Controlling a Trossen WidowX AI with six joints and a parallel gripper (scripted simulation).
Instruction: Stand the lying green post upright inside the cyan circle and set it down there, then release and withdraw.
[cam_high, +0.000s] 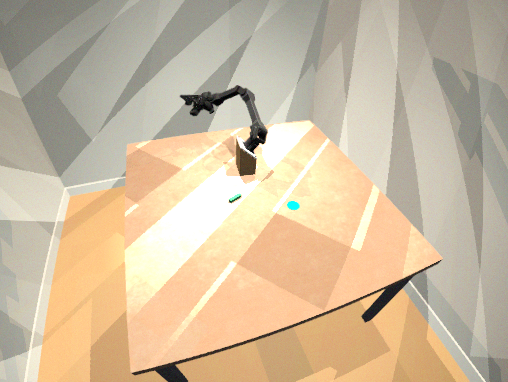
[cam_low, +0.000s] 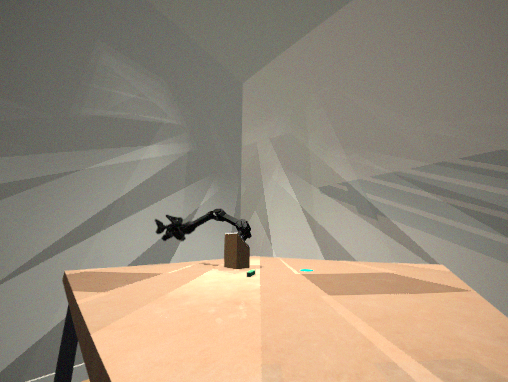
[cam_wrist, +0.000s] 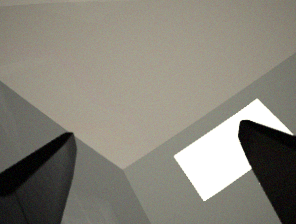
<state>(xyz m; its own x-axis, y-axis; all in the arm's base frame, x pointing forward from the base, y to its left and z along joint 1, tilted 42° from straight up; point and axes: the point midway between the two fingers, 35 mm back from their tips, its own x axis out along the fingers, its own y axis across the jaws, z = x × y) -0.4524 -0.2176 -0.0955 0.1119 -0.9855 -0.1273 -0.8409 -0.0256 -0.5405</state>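
The green post lies 65 cm ahead of my gripper tip, 12 cm to the left of it and 27 cm below it. The rest, counted from my gripper tip: cyan circle: 77 cm ahead, 37 cm to the left, 28 cm below.
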